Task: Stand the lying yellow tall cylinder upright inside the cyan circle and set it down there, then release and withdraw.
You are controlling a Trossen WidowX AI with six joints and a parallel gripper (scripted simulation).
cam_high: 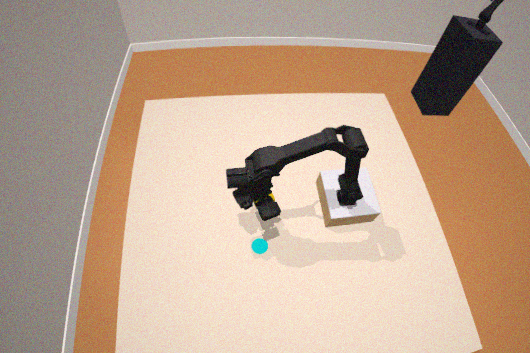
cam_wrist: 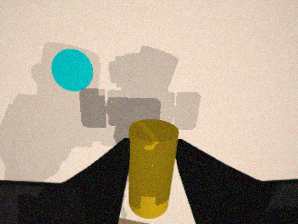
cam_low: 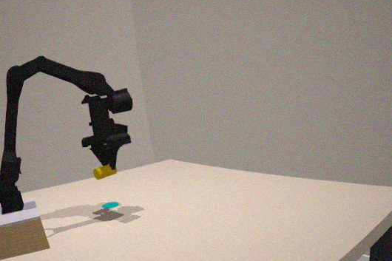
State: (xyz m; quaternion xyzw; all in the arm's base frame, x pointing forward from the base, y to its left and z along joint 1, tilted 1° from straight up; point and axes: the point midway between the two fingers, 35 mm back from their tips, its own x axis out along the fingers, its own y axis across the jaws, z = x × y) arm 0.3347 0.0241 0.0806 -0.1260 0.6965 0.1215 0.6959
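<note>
Now: the cyan circle 14 cm below my gripper tip and 11 cm to the left of it. From my gripper tip the other things lie so: yellow tall cylinder (2 cm behind, 1 cm to the right).
</note>
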